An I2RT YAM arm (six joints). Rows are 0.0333 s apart.
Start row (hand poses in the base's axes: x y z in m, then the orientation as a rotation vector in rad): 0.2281 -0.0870 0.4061 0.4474 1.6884 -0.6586
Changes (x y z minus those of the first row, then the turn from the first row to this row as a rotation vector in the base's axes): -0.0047 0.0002 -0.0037 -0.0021 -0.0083 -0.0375; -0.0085 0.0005 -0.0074 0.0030 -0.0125 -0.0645; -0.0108 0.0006 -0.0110 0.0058 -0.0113 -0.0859; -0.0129 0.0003 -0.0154 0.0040 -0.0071 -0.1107; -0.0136 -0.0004 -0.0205 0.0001 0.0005 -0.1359; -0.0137 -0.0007 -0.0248 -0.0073 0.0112 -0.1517; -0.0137 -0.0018 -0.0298 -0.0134 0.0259 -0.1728; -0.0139 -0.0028 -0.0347 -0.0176 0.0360 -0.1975; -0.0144 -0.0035 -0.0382 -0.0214 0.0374 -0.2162; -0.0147 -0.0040 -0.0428 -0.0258 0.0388 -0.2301; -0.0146 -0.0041 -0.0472 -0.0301 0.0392 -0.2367; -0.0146 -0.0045 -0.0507 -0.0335 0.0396 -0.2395
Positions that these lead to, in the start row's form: 0.2234 -0.0868 0.4024 0.4807 1.6748 -0.6849; 0.2196 -0.0865 0.3987 0.5089 1.6690 -0.6990; 0.2173 -0.0864 0.3951 0.5292 1.6680 -0.7126; 0.2152 -0.0867 0.3907 0.5485 1.6674 -0.7335; 0.2145 -0.0874 0.3856 0.5658 1.6688 -0.7575; 0.2144 -0.0877 0.3813 0.5716 1.6733 -0.7786; 0.2144 -0.0888 0.3763 0.5820 1.6810 -0.8040; 0.2142 -0.0898 0.3714 0.5981 1.6843 -0.8289; 0.2137 -0.0905 0.3679 0.6113 1.6804 -0.8461; 0.2134 -0.0910 0.3633 0.6199 1.6771 -0.8603; 0.2135 -0.0911 0.3589 0.6225 1.6744 -0.8688; 0.2135 -0.0915 0.3554 0.6223 1.6728 -0.8737
